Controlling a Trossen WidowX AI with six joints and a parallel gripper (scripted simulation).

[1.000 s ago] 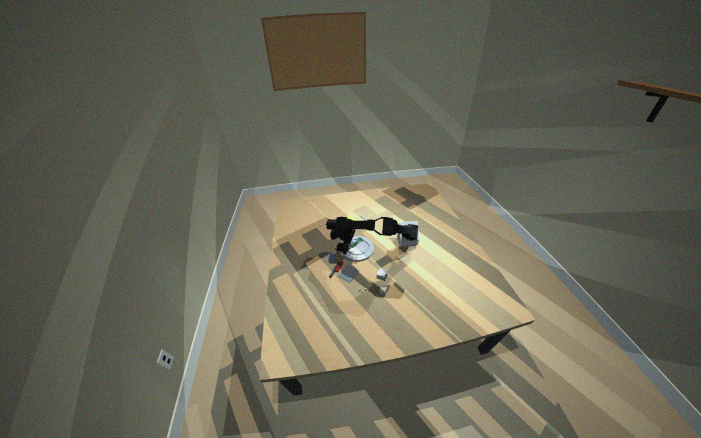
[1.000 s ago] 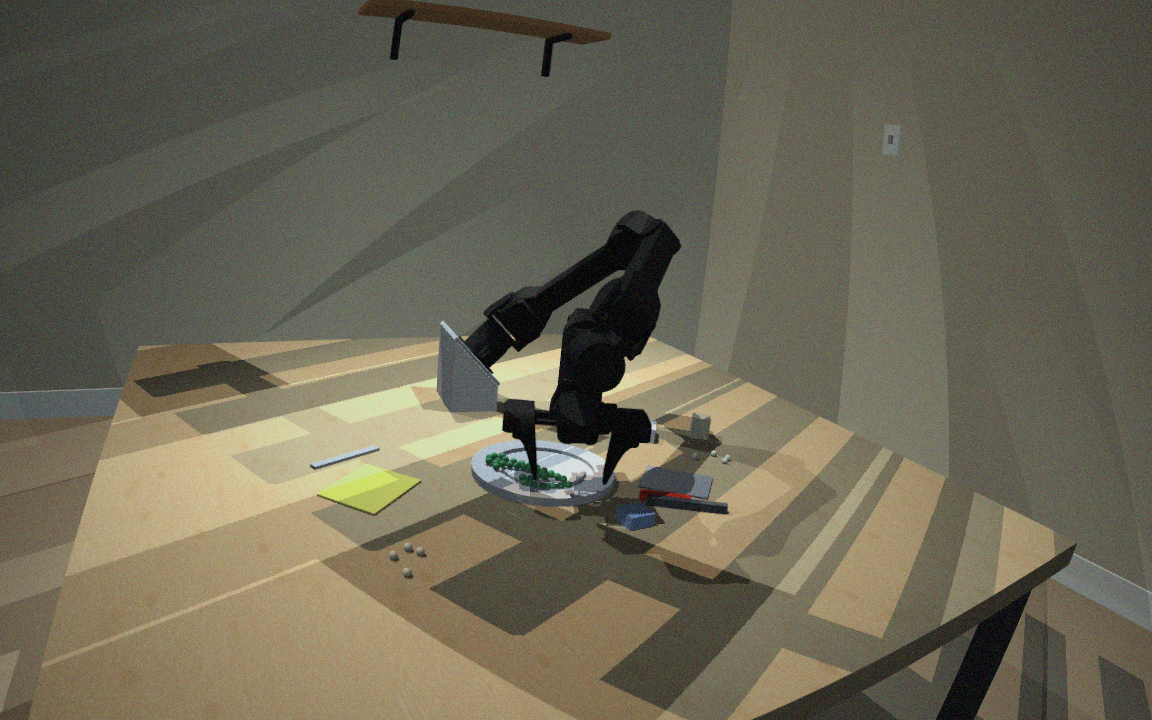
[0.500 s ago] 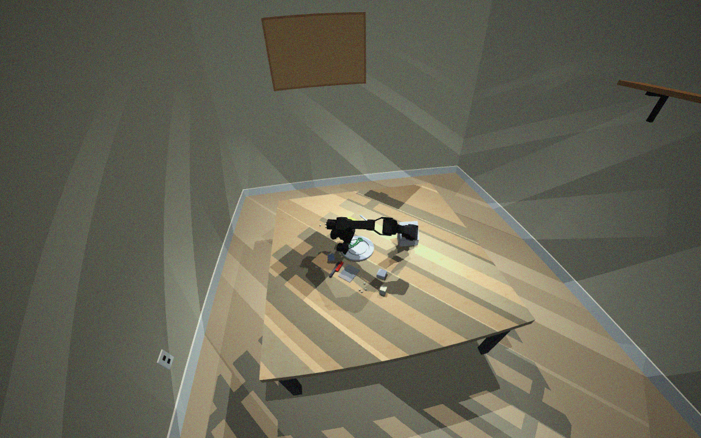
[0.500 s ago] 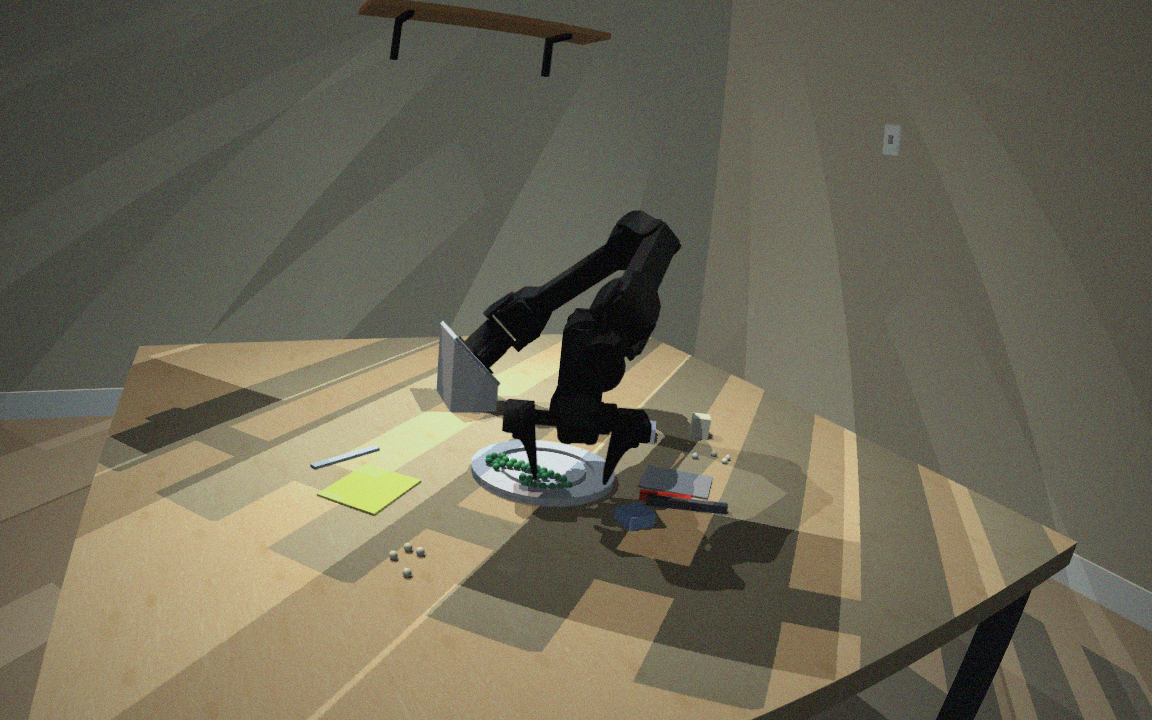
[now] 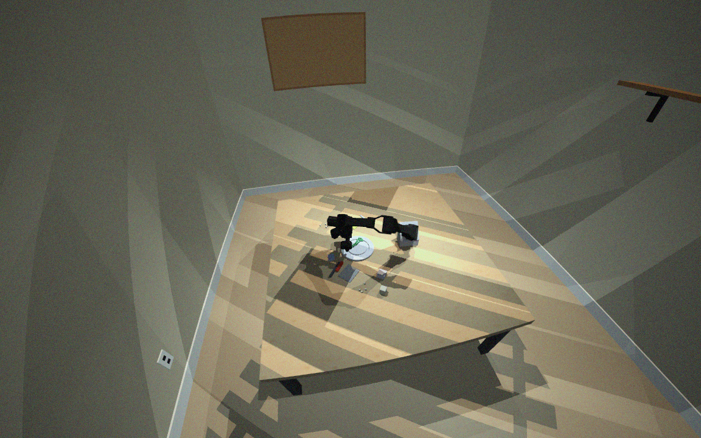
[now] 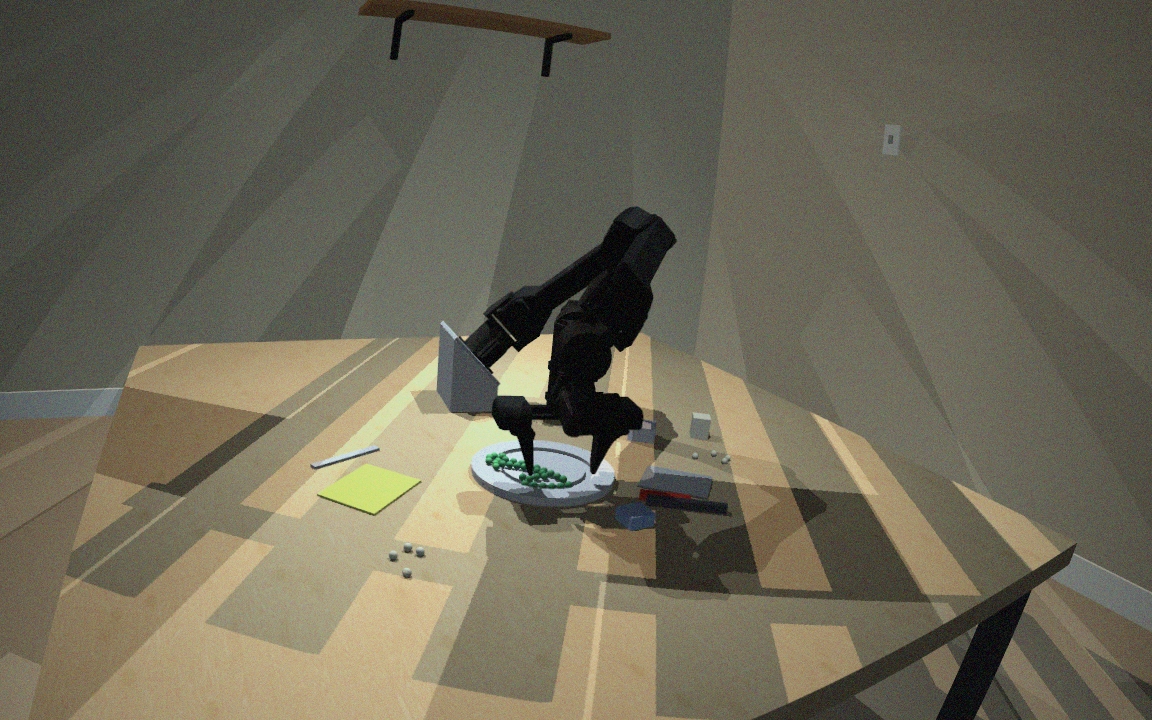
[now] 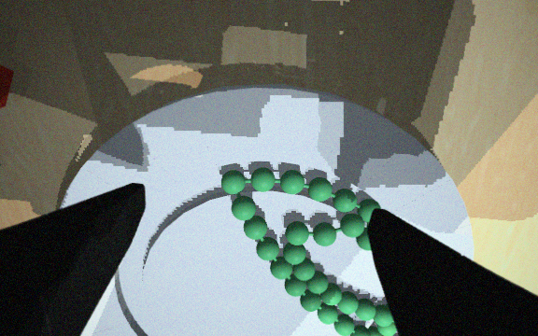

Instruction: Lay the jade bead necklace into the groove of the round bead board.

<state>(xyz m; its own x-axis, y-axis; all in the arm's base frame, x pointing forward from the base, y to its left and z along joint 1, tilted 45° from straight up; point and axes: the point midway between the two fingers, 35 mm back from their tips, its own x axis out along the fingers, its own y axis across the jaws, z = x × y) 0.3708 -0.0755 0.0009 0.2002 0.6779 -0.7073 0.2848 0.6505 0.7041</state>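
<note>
Now: the round grey bead board 6 cm behind my gripper tip, 2 cm below it and 1 cm to the left of it. The rest, counted from my gripper tip: grey plate 18 cm to the left, 4 cm ahead, 3 cm below; then blue block 11 cm ahead, 4 cm to the left, 2 cm below; then red and black pen 13 cm to the left, 9 cm ahead, 2 cm below.
</note>
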